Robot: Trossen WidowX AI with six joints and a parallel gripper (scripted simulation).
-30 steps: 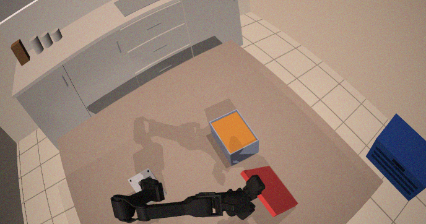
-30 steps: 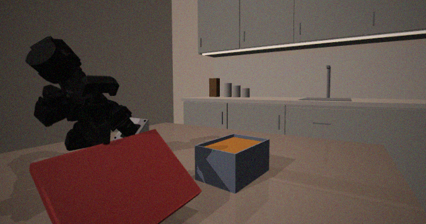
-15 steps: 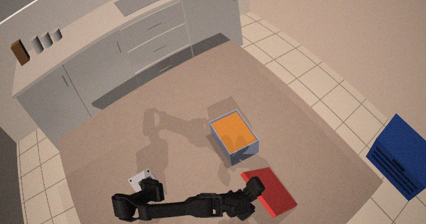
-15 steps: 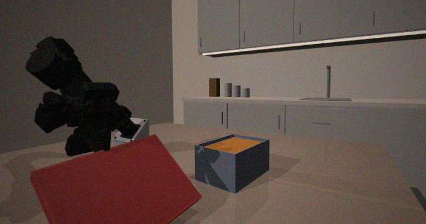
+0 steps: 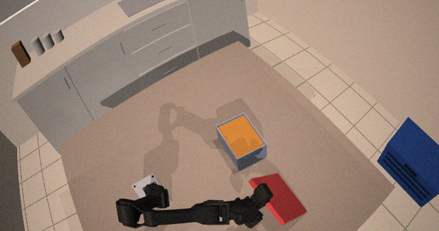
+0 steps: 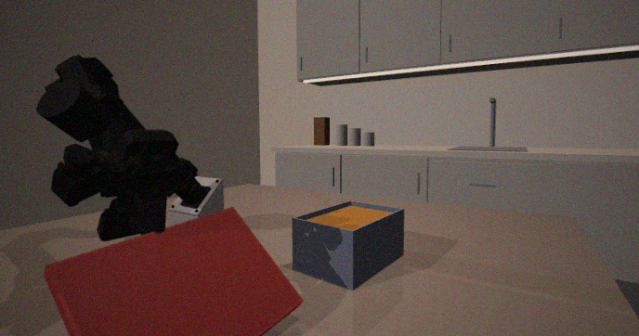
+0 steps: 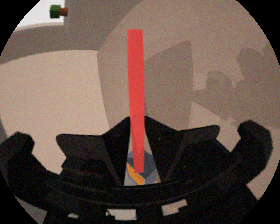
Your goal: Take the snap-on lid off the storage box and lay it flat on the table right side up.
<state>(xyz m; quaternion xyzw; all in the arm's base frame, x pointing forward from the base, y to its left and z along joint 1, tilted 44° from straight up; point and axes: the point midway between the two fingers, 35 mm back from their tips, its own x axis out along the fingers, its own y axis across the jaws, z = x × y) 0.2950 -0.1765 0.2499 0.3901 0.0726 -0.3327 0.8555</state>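
The red lid is 60 mm ahead of my gripper tip and 50 mm below it. The rest, counted from my gripper tip: storage box (110 mm ahead, 320 mm to the left, 80 mm below).
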